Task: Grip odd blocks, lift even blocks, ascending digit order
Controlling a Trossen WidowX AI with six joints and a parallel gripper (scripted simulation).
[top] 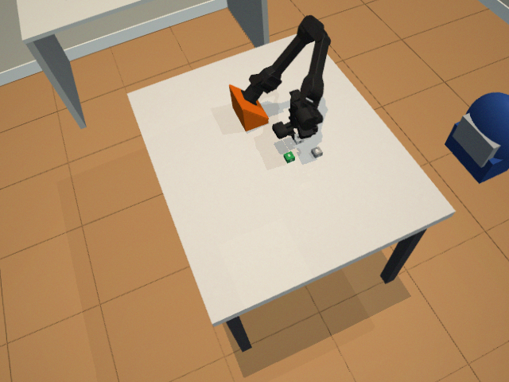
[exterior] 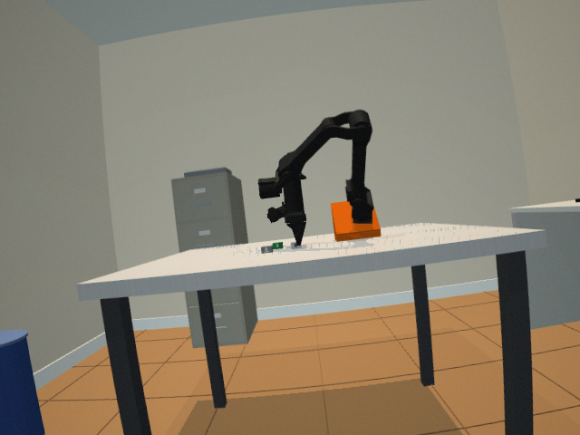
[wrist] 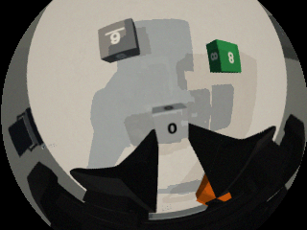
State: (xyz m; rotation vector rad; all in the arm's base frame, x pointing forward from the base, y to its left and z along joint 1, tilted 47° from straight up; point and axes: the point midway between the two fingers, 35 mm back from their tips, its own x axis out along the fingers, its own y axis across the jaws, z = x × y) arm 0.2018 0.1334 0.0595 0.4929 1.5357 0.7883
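Now: gripper tip 90 mm short of the grey block and 50 mm to the right of it. Round my gripper tip: white block (10 mm ahead); green block (80 mm ahead, 60 mm to the right).
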